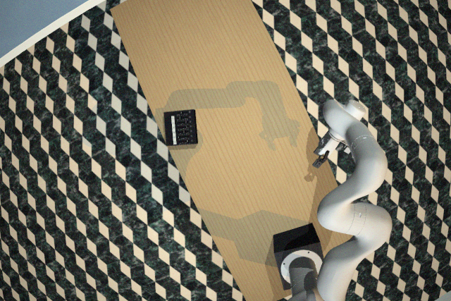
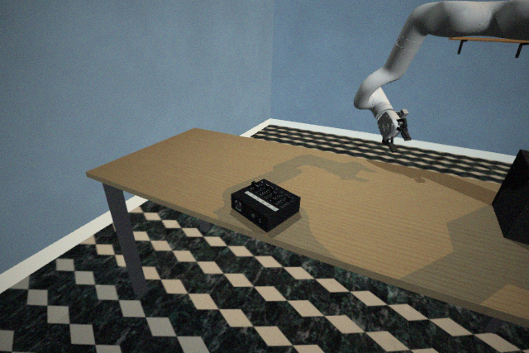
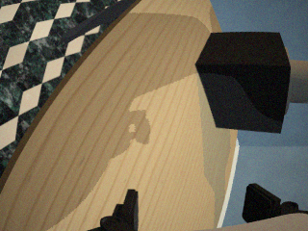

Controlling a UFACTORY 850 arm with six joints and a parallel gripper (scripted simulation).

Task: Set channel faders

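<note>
Right now my hand is 480 mm short of the master fader, 430 mm to the right of it and 60 mm above it.
</note>
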